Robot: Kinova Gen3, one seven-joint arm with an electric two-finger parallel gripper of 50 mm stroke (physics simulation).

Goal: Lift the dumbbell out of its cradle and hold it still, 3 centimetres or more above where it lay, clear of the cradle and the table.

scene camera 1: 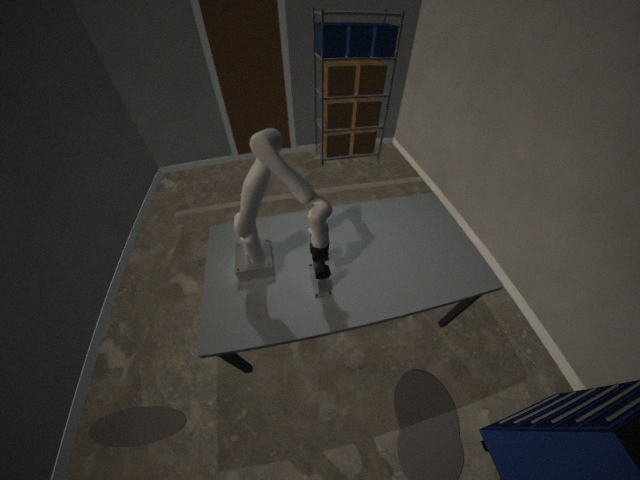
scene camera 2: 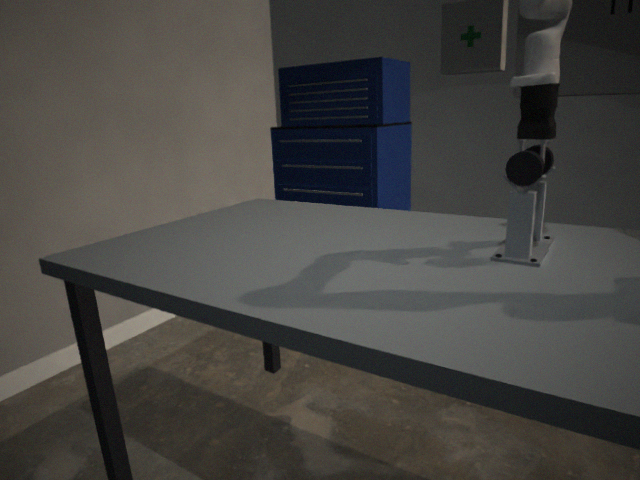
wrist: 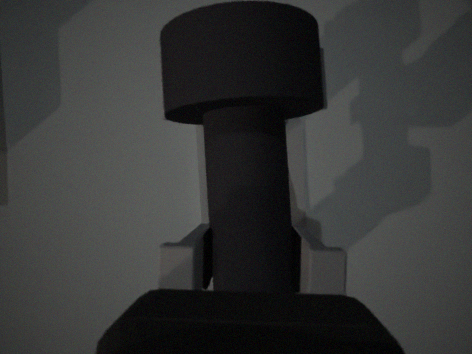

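Seen in the pictures: gripper, fingertip midpoint: [scene camera 1: 319,261] [wrist: 252,247]; arm's base, link origin: [scene camera 1: 256,258].
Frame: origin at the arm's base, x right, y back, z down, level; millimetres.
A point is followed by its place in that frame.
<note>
The dark dumbbell [scene camera 1: 323,272] @[y -279, x 301, z -130 mm] [scene camera 2: 524,167] @[y -314, x 117, z -109 mm] [wrist: 245,185] @[y -302, x 183, z -124 mm] lies level in its cradle [scene camera 1: 323,290] @[y -281, x 299, z 56 mm] [scene camera 2: 519,224] @[y -315, x 120, z 12 mm], a light grey stand with two uprights on a bolted base plate. In the wrist view, one round weight is at the top and the handle runs down from it; the other weight is not visible there. My gripper [scene camera 2: 535,155] [wrist: 252,247] @[y -296, x 213, z -94 mm] points down from above and is shut on the handle, with a dark pad against each side. In the scene camera 1 view the fingers are too small to make out.
The cradle stands on the grey table [scene camera 1: 403,248] @[y -868, x 210, z 95 mm] [scene camera 2: 310,237] @[y -835, x 192, z 95 mm]. The arm's base [scene camera 1: 254,266] @[y 24, x 51, z 0 mm] is bolted beside it on the same table. A blue drawer cabinet [scene camera 1: 558,449] [scene camera 2: 330,160] and a shelf rack [scene camera 1: 322,77] stand away from the table.
</note>
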